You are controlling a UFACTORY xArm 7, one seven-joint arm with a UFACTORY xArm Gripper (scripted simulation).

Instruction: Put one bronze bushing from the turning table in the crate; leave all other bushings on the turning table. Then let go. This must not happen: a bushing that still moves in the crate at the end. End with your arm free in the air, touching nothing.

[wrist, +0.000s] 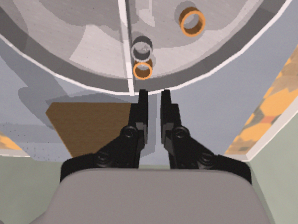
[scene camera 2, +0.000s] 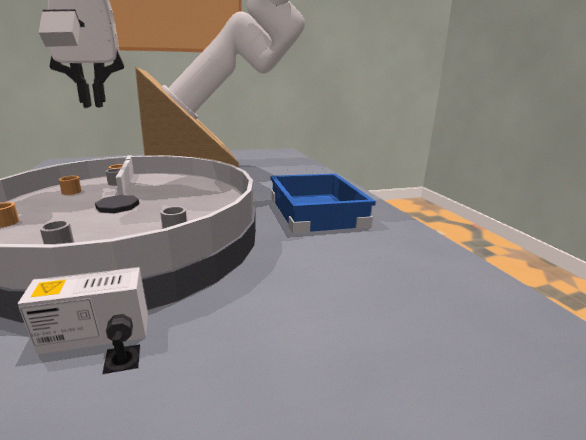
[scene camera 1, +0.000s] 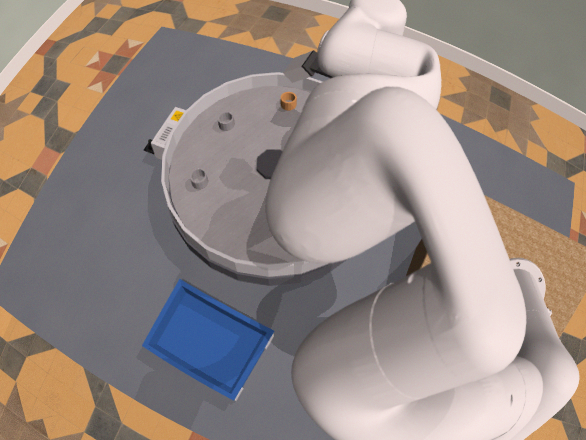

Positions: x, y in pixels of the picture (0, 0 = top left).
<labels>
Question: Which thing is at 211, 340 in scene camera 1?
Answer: A blue crate.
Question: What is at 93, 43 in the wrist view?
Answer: A grey turning table.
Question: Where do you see a grey turning table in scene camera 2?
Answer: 98, 212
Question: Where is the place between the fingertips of my gripper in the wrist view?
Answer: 154, 101
</labels>
